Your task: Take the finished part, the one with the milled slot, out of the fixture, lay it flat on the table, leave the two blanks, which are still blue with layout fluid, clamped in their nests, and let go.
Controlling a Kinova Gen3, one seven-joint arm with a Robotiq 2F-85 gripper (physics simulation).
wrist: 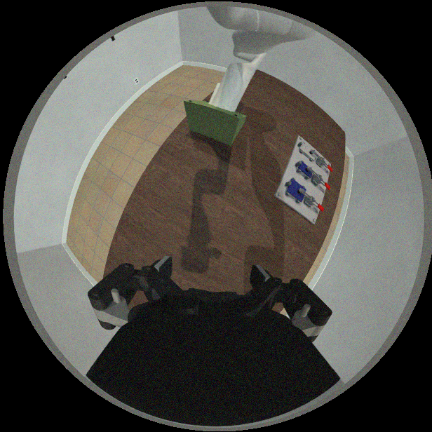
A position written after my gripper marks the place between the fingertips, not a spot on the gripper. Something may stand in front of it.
Note:
In view: my gripper (211, 270) and a white fixture plate (317, 191).

